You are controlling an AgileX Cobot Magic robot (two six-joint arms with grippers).
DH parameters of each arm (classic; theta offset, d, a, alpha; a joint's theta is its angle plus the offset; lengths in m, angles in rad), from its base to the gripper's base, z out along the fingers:
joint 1: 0 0.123 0 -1.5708
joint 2: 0.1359 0 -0.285 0
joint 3: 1.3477 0 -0.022 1.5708
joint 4: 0 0.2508 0 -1.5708
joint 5: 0 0 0.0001 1.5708
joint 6: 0 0.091 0 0
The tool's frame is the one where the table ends.
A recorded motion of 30 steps. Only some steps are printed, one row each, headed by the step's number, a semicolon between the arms.
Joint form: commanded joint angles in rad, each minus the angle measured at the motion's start. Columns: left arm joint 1, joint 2, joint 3, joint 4, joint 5, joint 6; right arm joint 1, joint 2, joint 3, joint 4, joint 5, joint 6.
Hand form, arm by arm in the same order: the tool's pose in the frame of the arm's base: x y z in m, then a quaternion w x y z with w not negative. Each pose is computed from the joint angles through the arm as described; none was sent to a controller.
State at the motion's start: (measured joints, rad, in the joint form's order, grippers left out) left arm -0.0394 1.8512 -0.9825 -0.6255 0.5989 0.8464; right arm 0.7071 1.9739 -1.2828 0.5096 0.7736 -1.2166
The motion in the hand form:
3: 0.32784 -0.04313 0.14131 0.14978 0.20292 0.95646 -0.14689; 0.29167 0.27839 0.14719 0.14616 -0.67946 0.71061 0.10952
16: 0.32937 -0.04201 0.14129 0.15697 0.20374 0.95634 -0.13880; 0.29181 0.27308 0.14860 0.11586 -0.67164 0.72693 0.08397
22: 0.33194 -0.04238 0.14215 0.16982 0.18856 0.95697 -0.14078; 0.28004 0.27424 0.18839 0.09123 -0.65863 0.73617 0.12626
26: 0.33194 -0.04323 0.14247 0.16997 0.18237 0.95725 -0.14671; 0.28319 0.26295 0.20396 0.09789 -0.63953 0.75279 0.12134
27: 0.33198 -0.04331 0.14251 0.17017 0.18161 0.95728 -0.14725; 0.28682 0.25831 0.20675 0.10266 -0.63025 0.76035 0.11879
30: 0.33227 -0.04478 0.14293 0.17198 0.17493 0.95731 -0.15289; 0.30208 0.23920 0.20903 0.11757 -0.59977 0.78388 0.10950
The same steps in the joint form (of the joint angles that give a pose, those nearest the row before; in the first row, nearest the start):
3: 0.0004 -0.0075 0.0032 0.0212 0.0265 -0.0012; 0.0029 0.0574 -0.0467 -0.1451 -0.0713 0.1510
16: 0.0004 -0.0075 0.0032 0.0287 0.0062 -0.0012; 0.0055 0.0552 -0.0600 -0.2544 -0.0146 0.2705
22: 0.0004 -0.0075 0.0032 -0.0031 -0.0181 -0.0012; 0.0093 -0.0168 -0.1125 -0.1918 0.1636 0.3045
26: 0.0004 -0.0074 0.0032 -0.0197 -0.0141 -0.0012; -0.0159 -0.0587 -0.1125 -0.2099 0.1886 0.3489
27: 0.0004 -0.0074 0.0032 -0.0217 -0.0141 -0.0012; -0.0301 -0.0661 -0.1125 -0.2152 0.1862 0.3622
30: -0.0016 -0.0074 0.0032 -0.0409 -0.0141 -0.0012; -0.0904 -0.0781 -0.1028 -0.2269 0.1616 0.3828

